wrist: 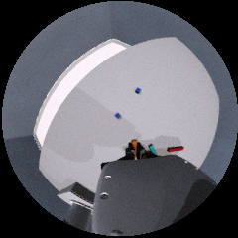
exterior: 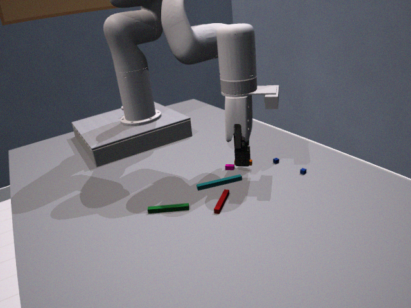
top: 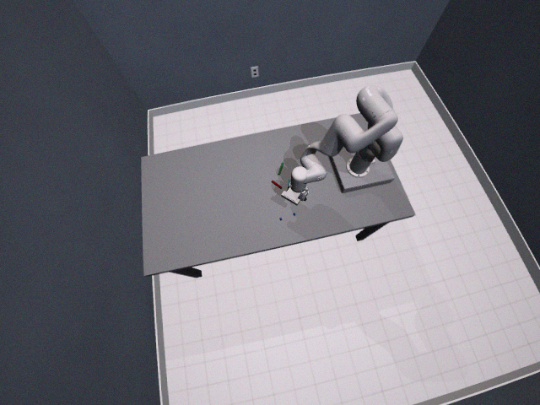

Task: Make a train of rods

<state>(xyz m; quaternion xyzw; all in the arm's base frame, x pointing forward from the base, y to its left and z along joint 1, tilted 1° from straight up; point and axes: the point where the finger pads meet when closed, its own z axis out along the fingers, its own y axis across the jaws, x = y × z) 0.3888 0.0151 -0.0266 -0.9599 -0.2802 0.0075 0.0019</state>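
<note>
Now: hand 30 mm past the magenta rod, 30 mm above it and 20 mm to the left of it. Round my hand: red rod (130 mm to the right, 60 mm ahead, 30 mm below); turquoise rod (80 mm to the right, 30 mm below); orange rod (20 mm below).
</note>
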